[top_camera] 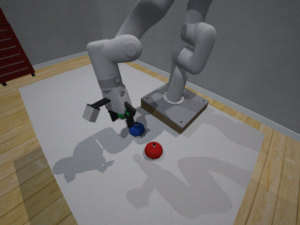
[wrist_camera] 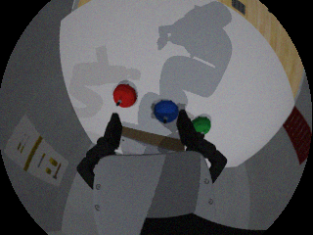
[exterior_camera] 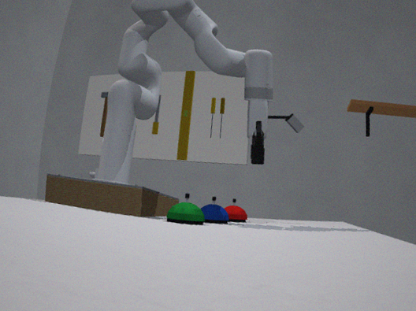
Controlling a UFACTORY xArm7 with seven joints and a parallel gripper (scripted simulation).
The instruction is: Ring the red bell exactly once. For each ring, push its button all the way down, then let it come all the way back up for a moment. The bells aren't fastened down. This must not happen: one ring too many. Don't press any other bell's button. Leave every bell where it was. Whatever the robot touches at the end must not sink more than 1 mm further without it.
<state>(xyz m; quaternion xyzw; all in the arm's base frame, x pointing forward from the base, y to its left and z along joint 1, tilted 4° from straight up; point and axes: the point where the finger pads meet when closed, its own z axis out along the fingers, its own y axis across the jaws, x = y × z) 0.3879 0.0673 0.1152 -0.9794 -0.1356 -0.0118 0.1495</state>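
Now: hand 80 mm past the red bell, 100 mm to the right of it and 130 mm above it. Also, from my hand: green bell (100 mm behind, 200 mm to the right, 130 mm below); blue bell (90 mm behind, 50 mm to the right, 130 mm below).
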